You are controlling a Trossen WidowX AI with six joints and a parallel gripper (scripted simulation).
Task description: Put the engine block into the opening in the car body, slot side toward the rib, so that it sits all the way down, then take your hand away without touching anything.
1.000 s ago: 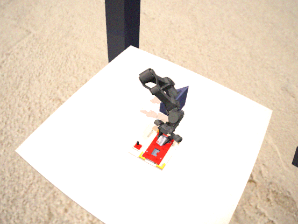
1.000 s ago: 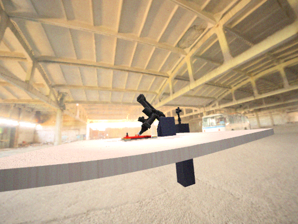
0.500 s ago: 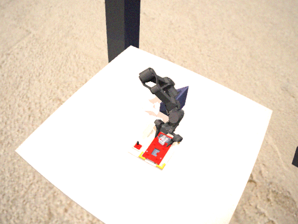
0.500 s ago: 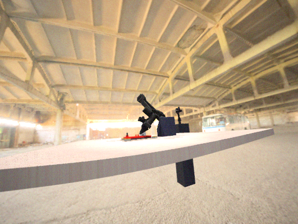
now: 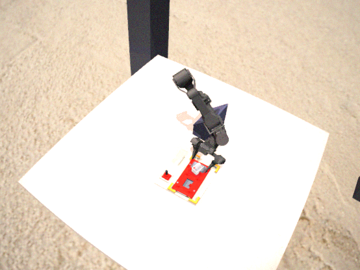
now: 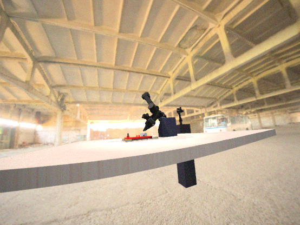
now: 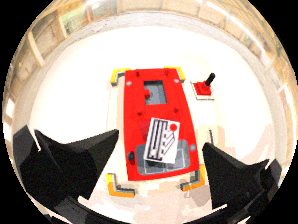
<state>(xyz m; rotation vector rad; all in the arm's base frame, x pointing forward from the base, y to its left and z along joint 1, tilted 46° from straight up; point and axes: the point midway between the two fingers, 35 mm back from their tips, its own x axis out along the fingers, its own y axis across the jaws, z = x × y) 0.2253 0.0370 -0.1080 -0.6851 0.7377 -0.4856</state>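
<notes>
Now: the grey engine block 3 cm below my gripper tip.
</notes>
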